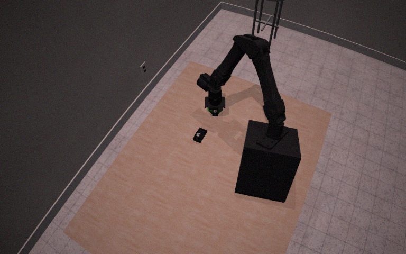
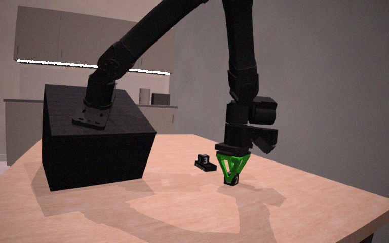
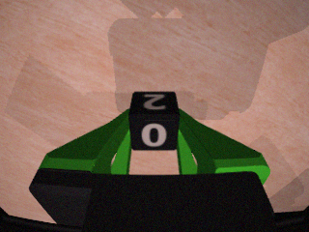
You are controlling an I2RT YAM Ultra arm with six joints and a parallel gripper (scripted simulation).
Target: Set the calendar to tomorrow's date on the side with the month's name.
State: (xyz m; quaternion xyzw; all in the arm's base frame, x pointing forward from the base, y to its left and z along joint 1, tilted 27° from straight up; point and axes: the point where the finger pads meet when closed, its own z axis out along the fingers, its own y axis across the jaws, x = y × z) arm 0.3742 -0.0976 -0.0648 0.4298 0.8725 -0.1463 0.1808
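My gripper is now right at the black cube. Round my hand: black tray (20 mm behind, 150 mm to the left, 10 mm below).
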